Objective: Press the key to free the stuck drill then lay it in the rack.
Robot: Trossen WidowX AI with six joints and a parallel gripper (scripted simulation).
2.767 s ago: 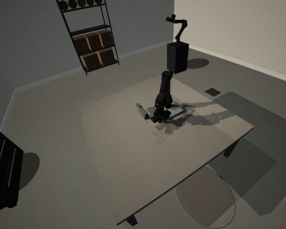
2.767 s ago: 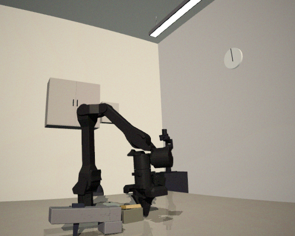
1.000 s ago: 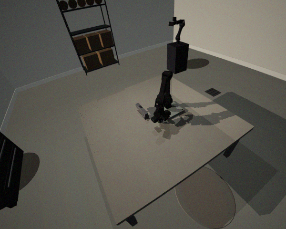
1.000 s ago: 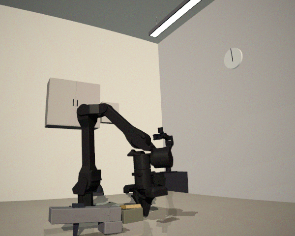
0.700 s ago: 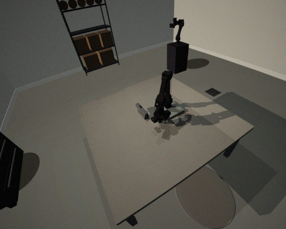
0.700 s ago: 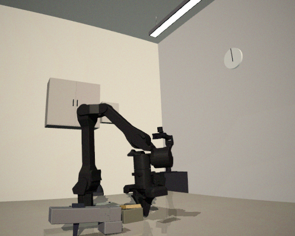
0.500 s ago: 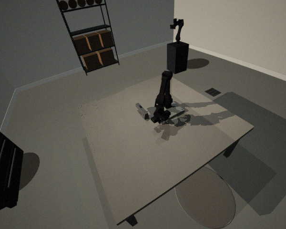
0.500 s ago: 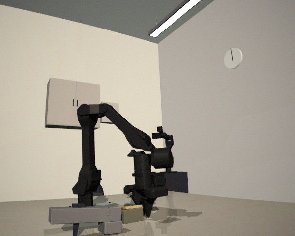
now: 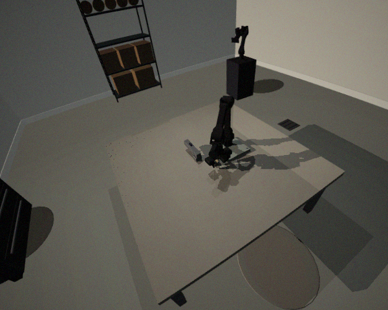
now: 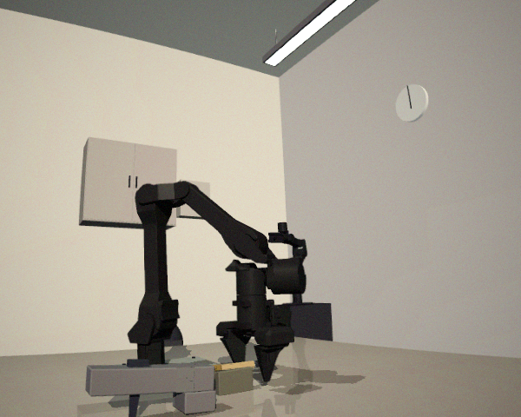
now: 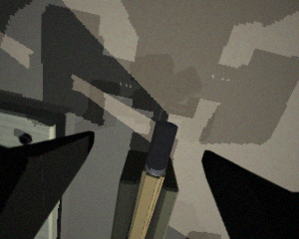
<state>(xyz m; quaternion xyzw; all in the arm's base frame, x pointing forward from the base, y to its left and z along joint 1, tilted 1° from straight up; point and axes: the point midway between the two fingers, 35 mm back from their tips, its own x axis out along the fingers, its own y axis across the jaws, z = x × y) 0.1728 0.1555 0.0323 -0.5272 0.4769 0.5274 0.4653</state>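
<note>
My gripper tip is 10 mm short of the tan drill, 40 mm to the left of it and 30 mm below it. From my gripper tip the other things lie so: rack (10 mm ahead, 50 mm to the right); then dark key (100 mm ahead, 240 mm to the right, 40 mm above); then long grey housing block (100 mm ahead, 210 mm to the right, 30 mm above).
</note>
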